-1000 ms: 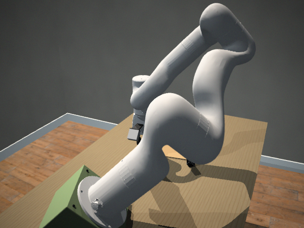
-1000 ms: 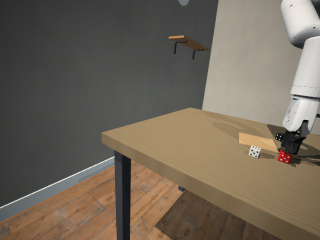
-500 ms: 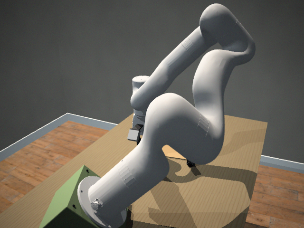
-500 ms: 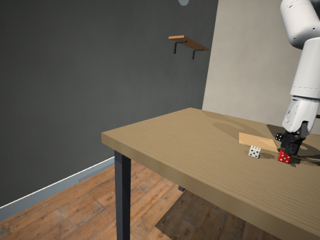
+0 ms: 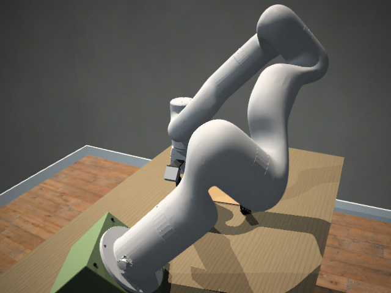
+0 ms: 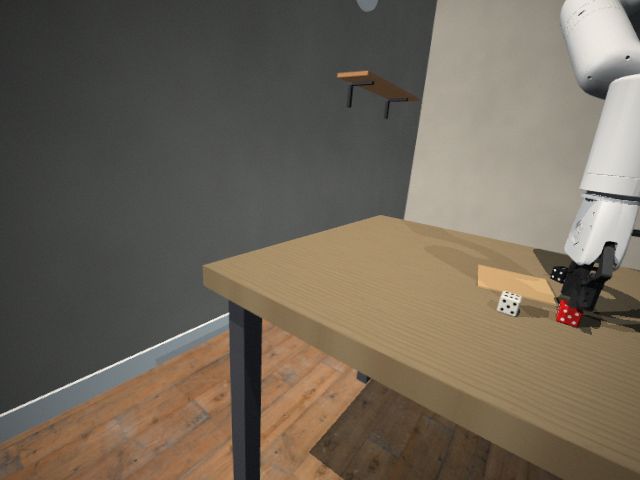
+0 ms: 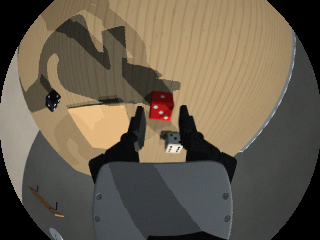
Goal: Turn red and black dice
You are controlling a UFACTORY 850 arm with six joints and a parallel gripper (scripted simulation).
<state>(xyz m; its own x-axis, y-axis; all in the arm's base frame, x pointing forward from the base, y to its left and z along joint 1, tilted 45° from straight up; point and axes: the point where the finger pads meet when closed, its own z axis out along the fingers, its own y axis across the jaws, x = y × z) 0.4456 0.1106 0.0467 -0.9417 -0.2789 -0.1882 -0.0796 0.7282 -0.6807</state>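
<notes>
Right now my hand is 4 cm above the red die. From my hand the other things lie so: tan mat (12 cm to the right, 8 cm ahead, 5 cm below); then black die (23 cm to the right, 4 cm below, 1 cm behind); then white die (9 cm ahead, 4 cm below, 3 cm to the left).
</notes>
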